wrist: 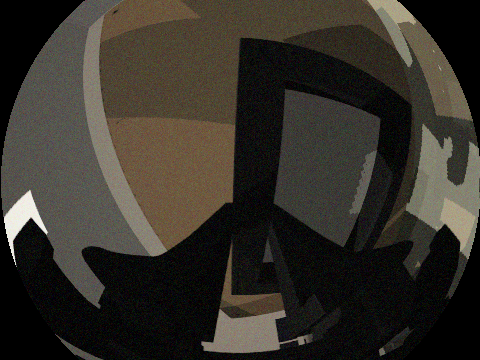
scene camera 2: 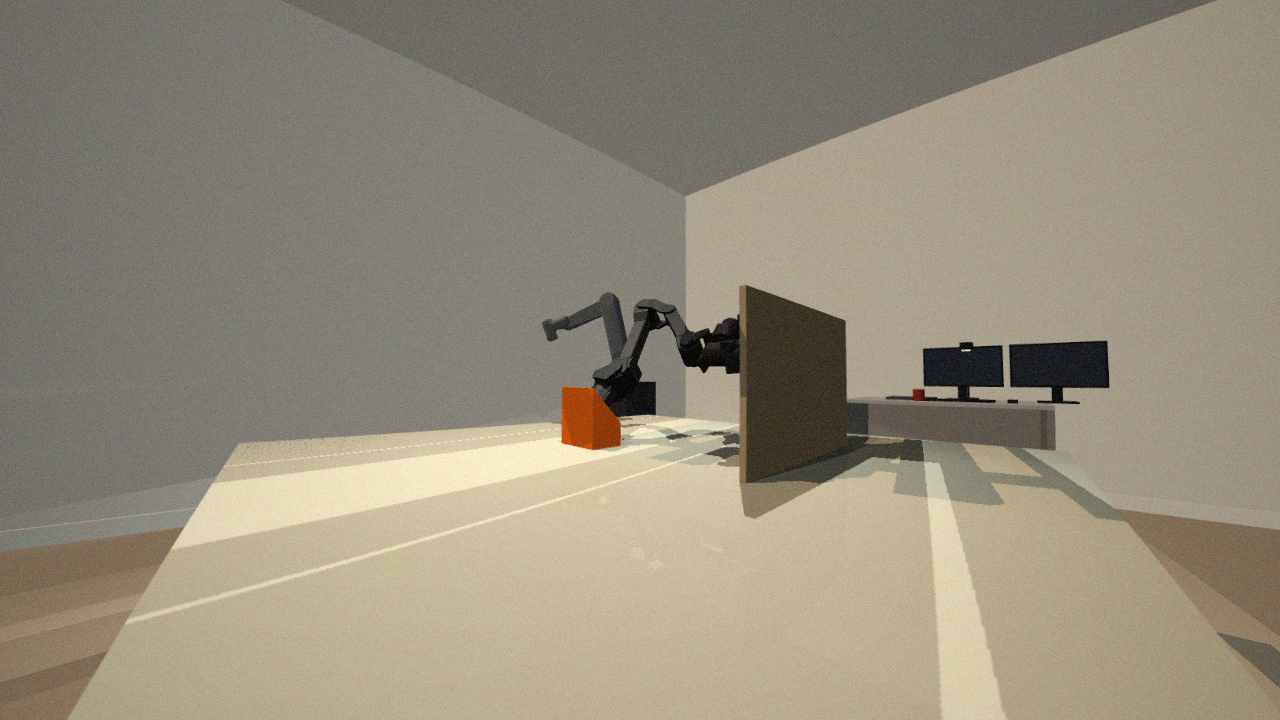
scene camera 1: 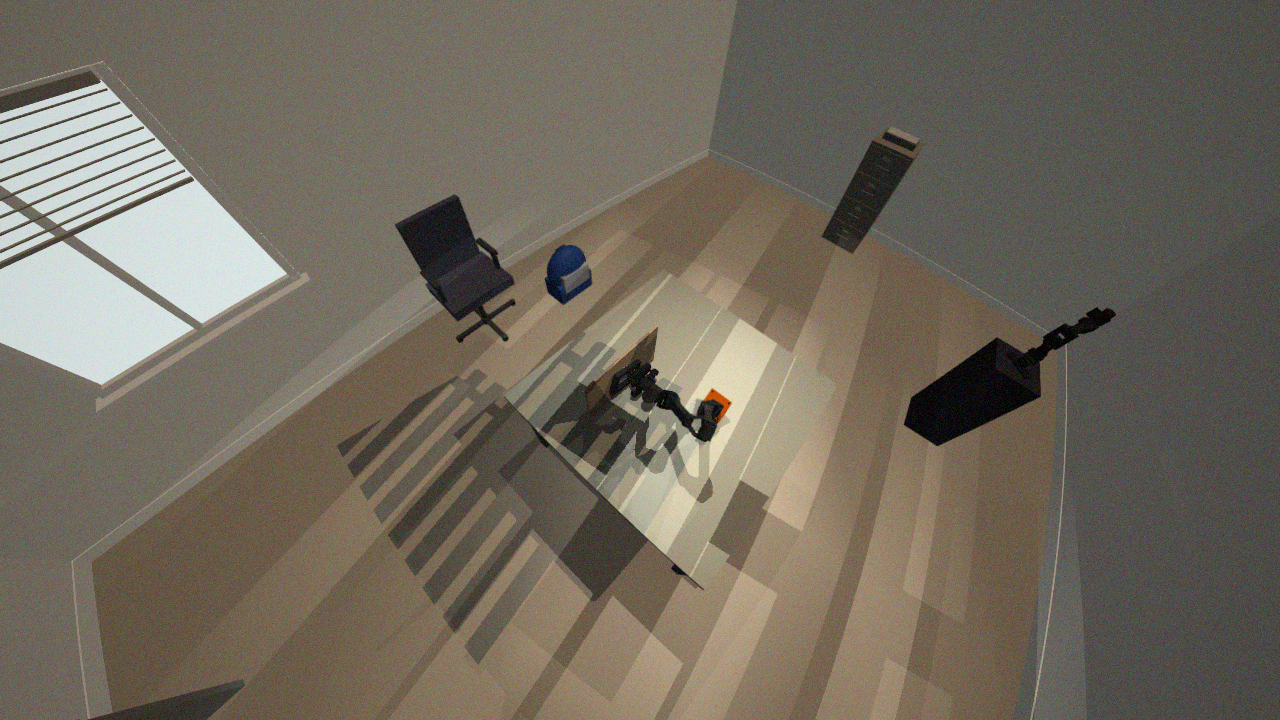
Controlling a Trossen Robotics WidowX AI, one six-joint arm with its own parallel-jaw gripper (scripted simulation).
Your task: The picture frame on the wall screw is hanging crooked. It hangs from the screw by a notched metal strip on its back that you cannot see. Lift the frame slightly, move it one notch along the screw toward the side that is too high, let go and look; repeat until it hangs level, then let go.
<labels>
same spot on brown wall board: (wrist: pixel 168 82) = (scene camera 1: pixel 636 352)
</labels>
